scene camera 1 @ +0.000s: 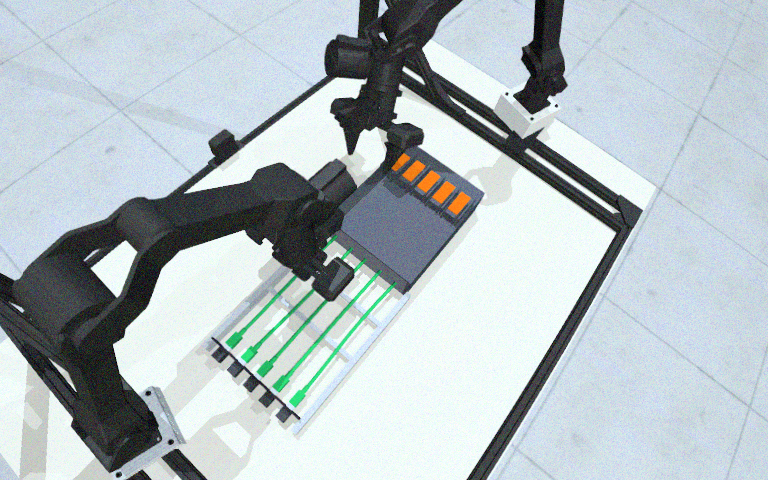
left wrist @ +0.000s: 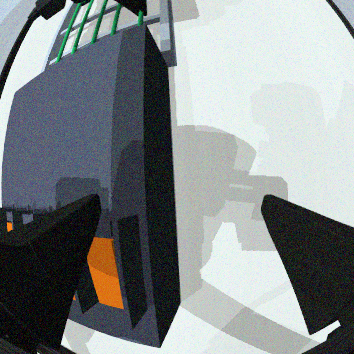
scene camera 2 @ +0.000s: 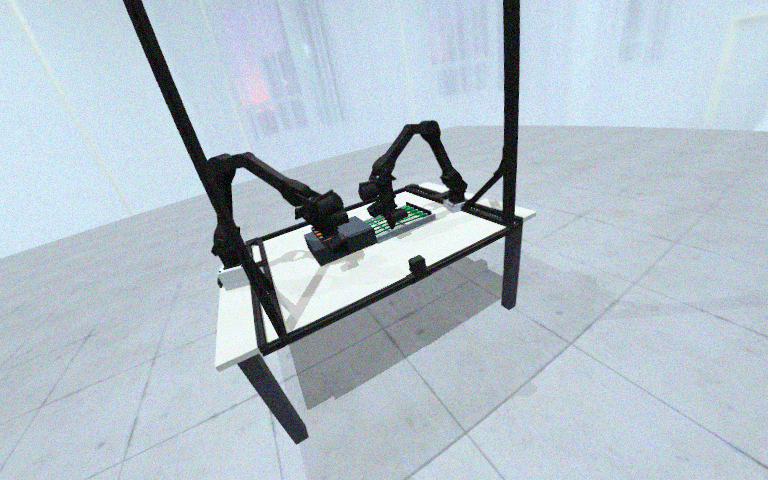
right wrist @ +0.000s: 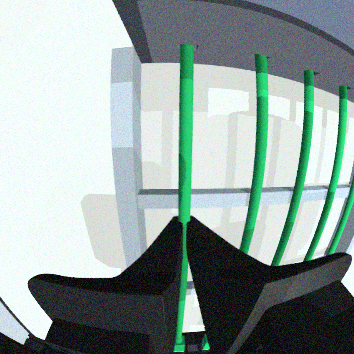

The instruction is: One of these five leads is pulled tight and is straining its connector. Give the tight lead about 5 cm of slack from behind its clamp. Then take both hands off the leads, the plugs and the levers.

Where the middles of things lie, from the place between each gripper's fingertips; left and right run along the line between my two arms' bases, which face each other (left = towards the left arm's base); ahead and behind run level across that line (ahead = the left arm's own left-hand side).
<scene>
I see my left gripper 17 cm short of the lead (right wrist: 335, 168), 16 cm to the left of it and 4 cm above it.
I see my right gripper 10 cm short of the lead and 6 cm to the right of it.
</scene>
